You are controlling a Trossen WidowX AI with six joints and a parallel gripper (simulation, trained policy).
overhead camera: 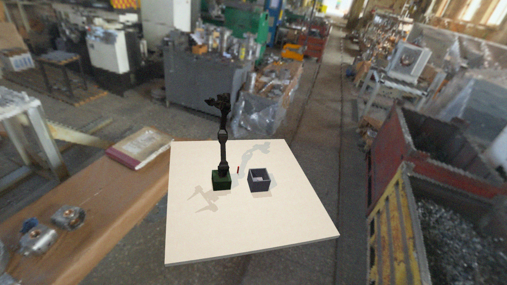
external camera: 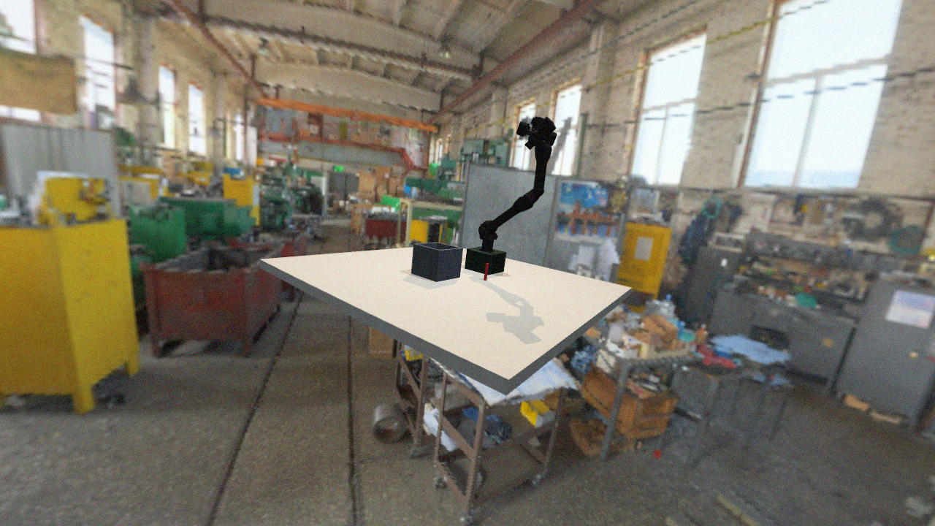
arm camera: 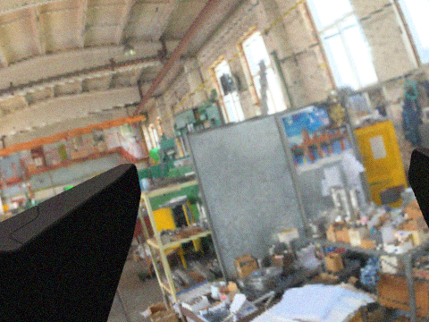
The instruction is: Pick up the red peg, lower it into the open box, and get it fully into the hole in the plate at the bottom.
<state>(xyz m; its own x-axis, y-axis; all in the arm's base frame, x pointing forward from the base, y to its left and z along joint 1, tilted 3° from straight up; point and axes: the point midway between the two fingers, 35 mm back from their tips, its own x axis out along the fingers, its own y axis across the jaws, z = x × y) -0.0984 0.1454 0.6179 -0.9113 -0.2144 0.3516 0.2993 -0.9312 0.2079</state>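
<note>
Right now my gripper tip is 70 cm above the red peg, 30 cm short of it and 7 cm to the left of it. From my gripper tip the other things lie so: plate 69 cm below, 41 cm ahead, 27 cm to the right.
</note>
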